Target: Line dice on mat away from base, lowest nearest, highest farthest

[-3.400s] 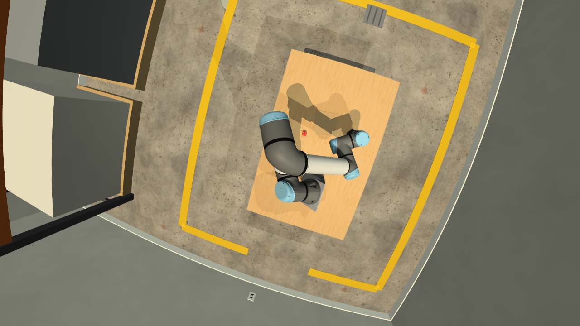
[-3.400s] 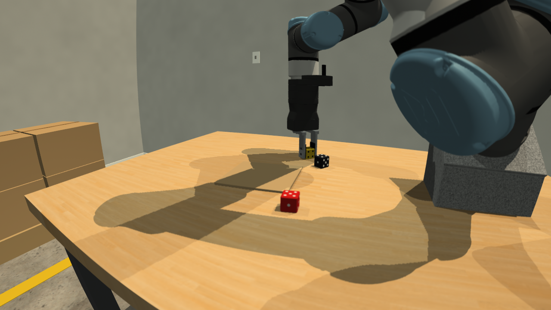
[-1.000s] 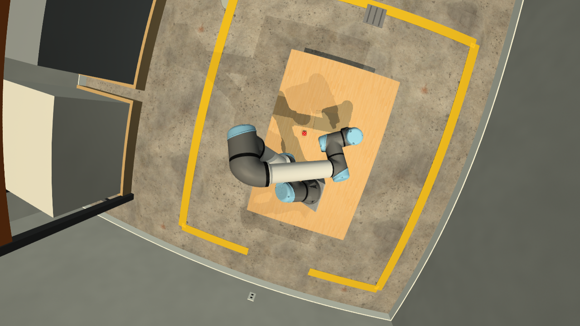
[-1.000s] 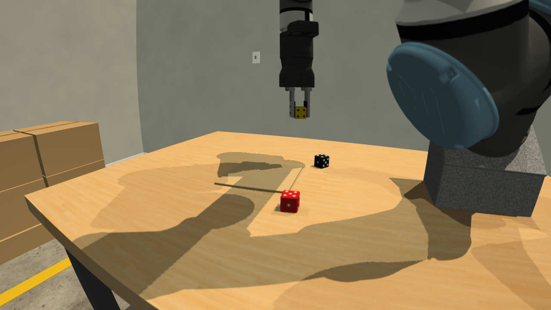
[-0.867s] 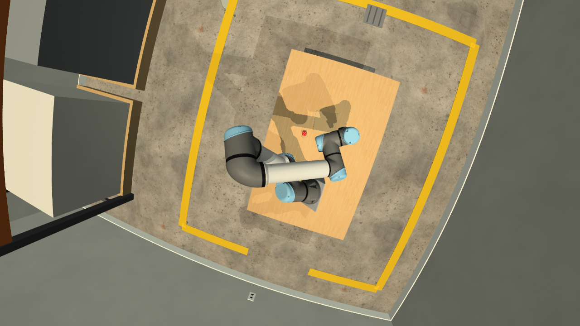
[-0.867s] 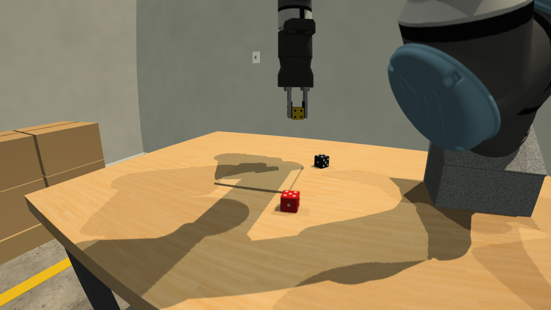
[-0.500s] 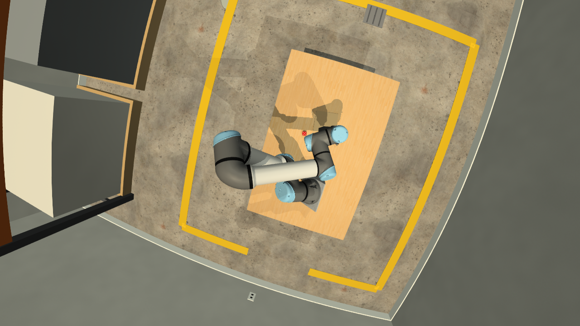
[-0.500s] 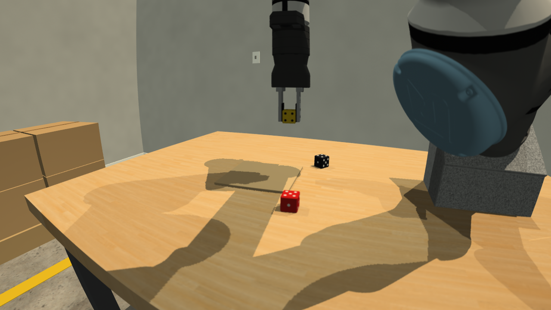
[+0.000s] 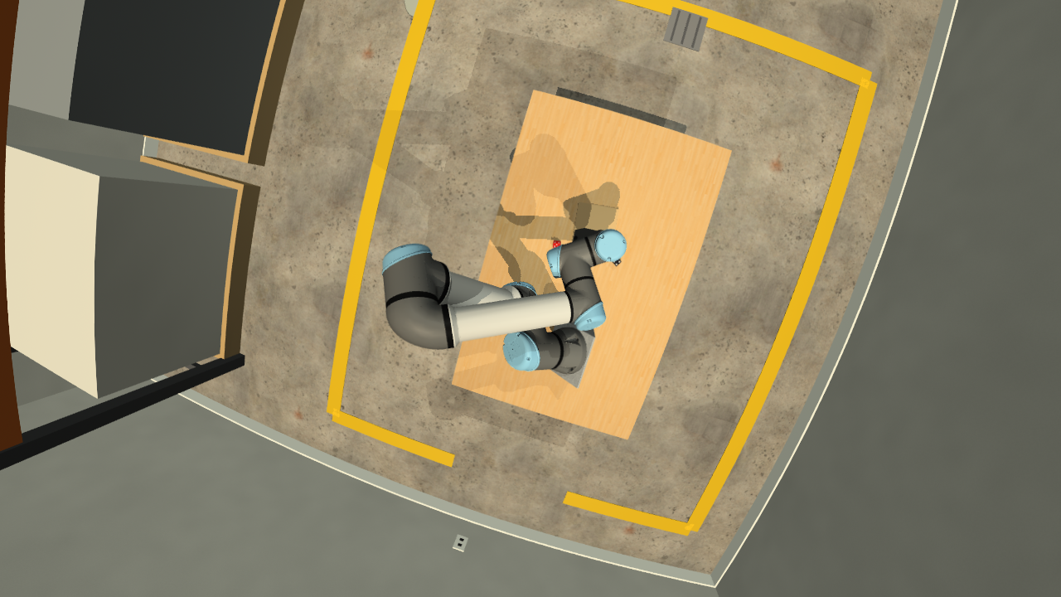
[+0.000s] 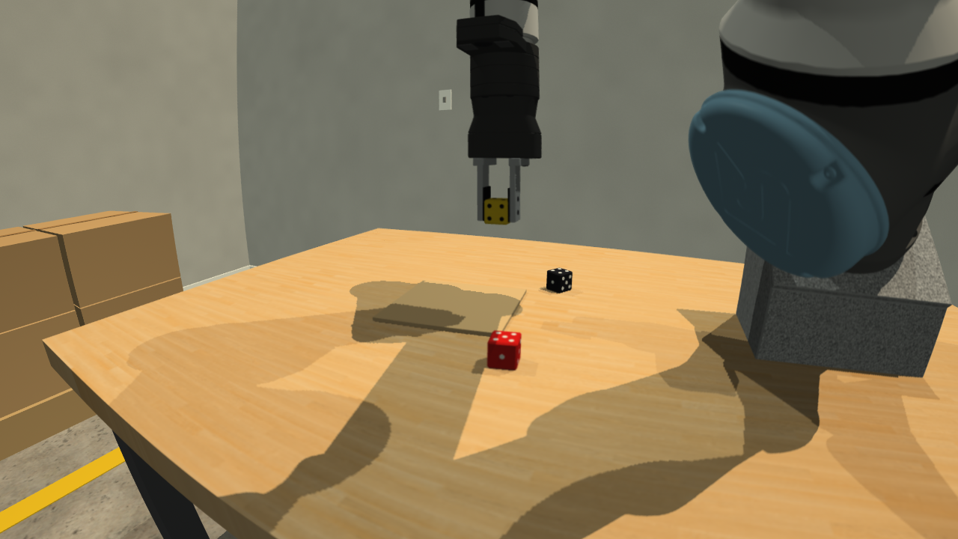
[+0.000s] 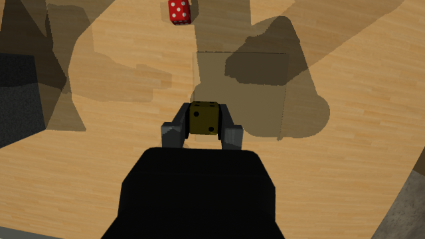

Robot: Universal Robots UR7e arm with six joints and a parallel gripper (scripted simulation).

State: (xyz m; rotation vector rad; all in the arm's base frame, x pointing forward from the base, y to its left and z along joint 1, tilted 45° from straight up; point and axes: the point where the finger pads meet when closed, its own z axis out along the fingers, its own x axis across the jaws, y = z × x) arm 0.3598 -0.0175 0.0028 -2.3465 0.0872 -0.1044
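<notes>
Right now my hand is 5 cm short of the tan mat and 12 cm above it. From my hand the other things lie so: red die 4 cm behind, 11 cm to the left, 11 cm below; then black die 6 cm behind, 10 cm to the right, 11 cm below; then yellow die 1 cm below.
</notes>
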